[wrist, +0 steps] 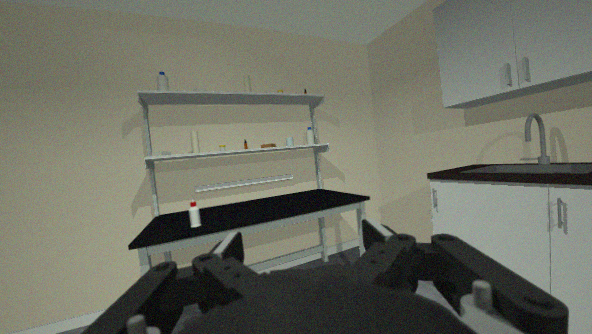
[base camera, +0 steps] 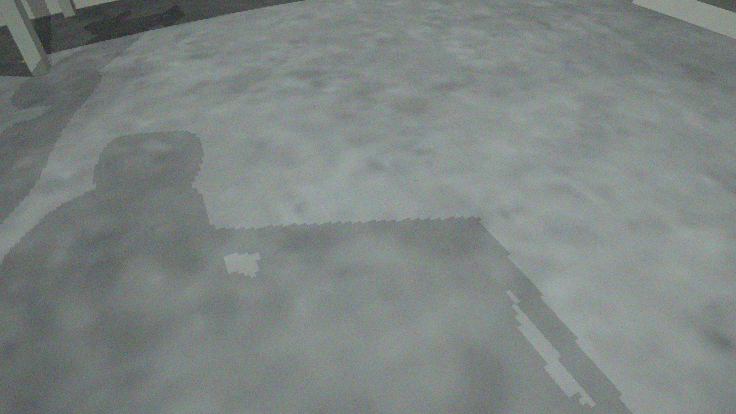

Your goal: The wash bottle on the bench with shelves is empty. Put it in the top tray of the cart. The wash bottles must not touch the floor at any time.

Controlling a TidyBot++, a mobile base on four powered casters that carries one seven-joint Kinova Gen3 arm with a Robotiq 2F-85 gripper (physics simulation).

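Places are measured from the arm's base along level axes (x ahead, y left, z up), in metres.
Pixels of known places: gripper, fingertip midpoint: (wrist: pixel 302 239).
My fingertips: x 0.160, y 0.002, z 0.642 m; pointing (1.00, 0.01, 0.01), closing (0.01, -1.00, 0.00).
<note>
Ahead of a thing's pixels: the offset from my fingertips to its top centre. "*": to the spot under its first point. Level surfaces: height alone.
A white bottle with a red cap @(1.130 m ahead, 0.636 m left, 0.102 m down) (wrist: pixel 195 215) stands upright near the left front edge of the black bench top @(0.276 m down) (wrist: pixel 270 207) in the wrist view. Two shelves, an upper one (wrist: pixel 230 98) and a lower one (wrist: pixel 235 152), are above the bench. My gripper (wrist: pixel 302 239) is open, with its fingers wide apart and no object between them. The bench is some distance beyond the fingers. The cart does not show in either view.
A counter (wrist: pixel 490 205) with a sink and a tap @(1.081 m ahead, 1.446 m right, 0.192 m up) (wrist: pixel 542 140) stands at the right, under a wall cabinet (wrist: pixel 475 50). A blue-capped bottle @(1.470 m ahead, 0.939 m left, 0.816 m up) (wrist: pixel 162 81) is on the upper shelf. A pale leg @(* 0.916 m ahead, 0.827 m left, 0.948 m down) (base camera: pixel 25 41) stands at the upper left in the base view.
</note>
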